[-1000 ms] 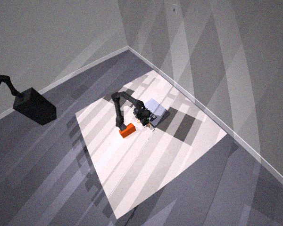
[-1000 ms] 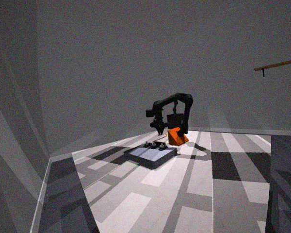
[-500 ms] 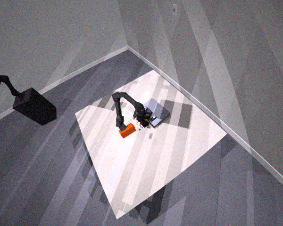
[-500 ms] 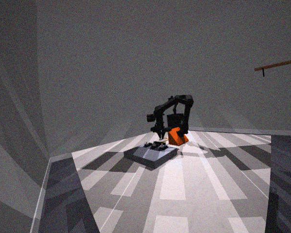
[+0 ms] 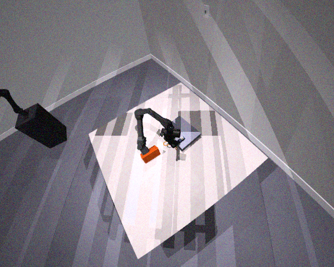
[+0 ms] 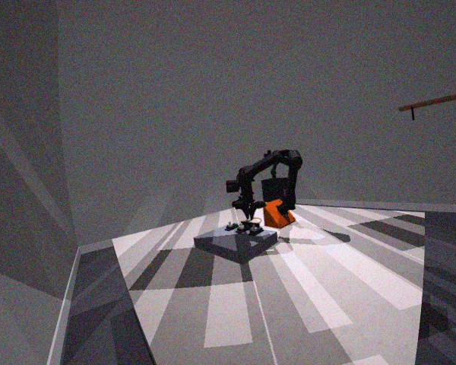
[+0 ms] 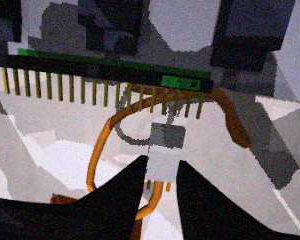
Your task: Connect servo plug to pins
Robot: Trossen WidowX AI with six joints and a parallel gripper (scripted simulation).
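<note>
The green strip lies 5 cm ahead of my gripper tip and 1 cm to the left of it. Round my gripper tip: grey printed holder: 19 cm ahead, 9 cm to the left, 4 cm below.
</note>
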